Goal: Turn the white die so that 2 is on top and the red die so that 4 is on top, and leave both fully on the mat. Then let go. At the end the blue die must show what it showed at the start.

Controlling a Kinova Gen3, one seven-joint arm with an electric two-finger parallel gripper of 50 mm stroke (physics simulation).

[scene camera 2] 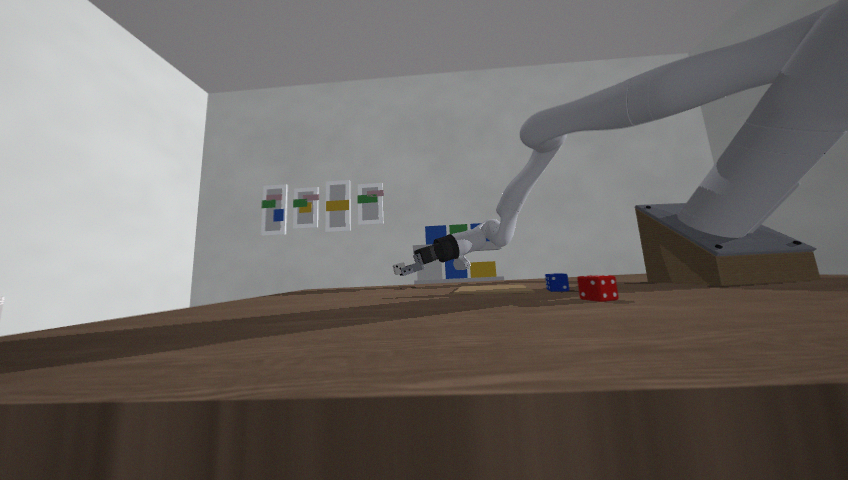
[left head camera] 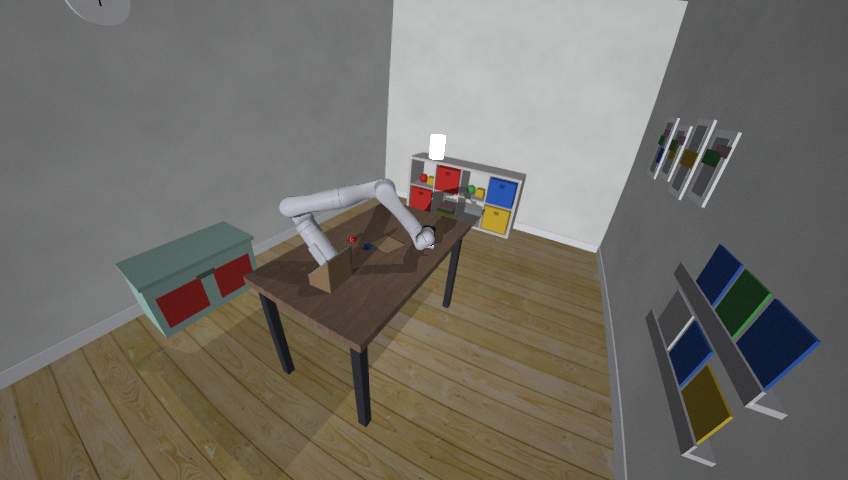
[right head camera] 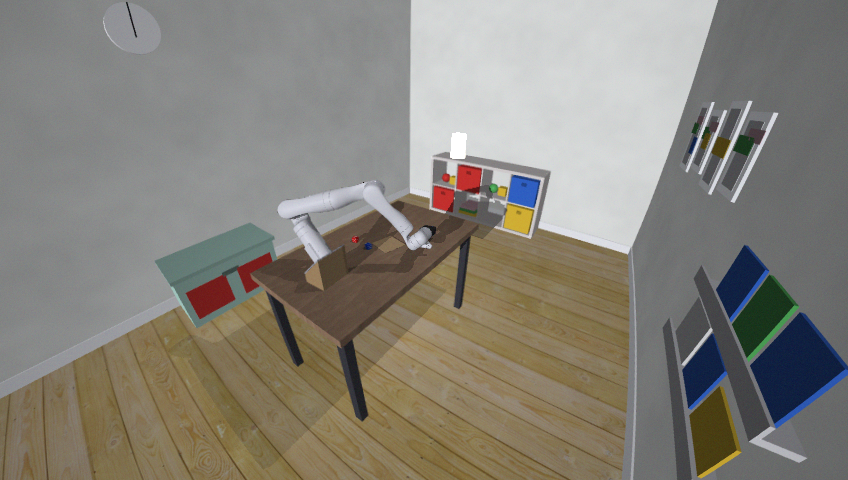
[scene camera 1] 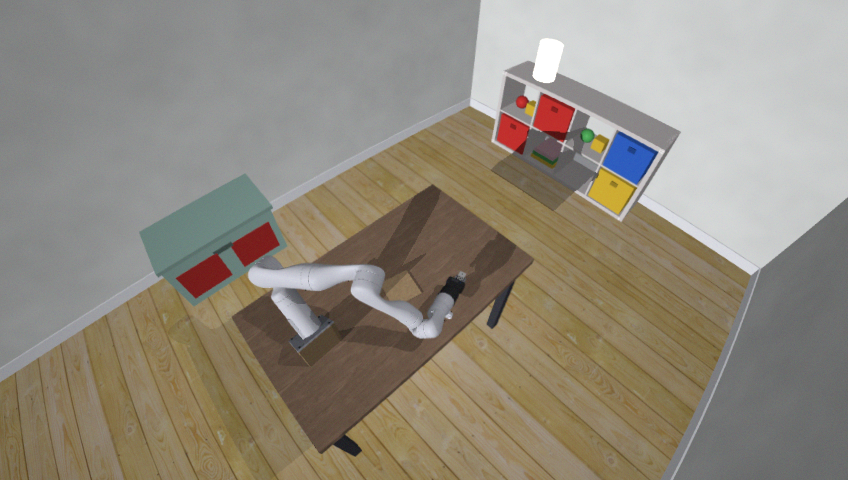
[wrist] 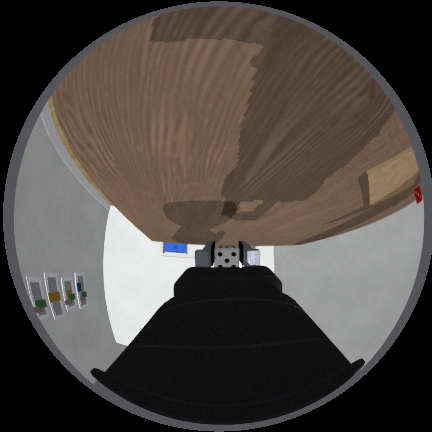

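Observation:
My gripper [scene camera 1: 460,277] [scene camera 2: 402,270] [wrist: 226,249] is shut on the white die [scene camera 2: 398,269] [wrist: 227,258] and holds it above the table, past the mat, pointing outward and slightly down. A five-pip face of the white die faces the wrist camera. The tan mat [left head camera: 390,244] [right head camera: 390,244] [scene camera 1: 404,287] [scene camera 2: 490,289] [wrist: 392,176] lies flat on the table. The red die [left head camera: 352,239] [right head camera: 355,239] [scene camera 2: 598,287] [wrist: 418,194] and the blue die [left head camera: 367,246] [right head camera: 368,245] [scene camera 2: 557,281] stand on the table off the mat. Their top faces are unreadable; the arm hides both in scene camera 1.
The arm's wooden base block [left head camera: 333,272] [scene camera 1: 318,349] [scene camera 2: 767,268] stands at the other end of the brown table [left head camera: 357,315] [scene camera 1: 368,380]. The forearm passes over the table beside the mat. A shelf unit [scene camera 1: 648,137] stands beyond the table and a green cabinet [scene camera 1: 208,217] beside it.

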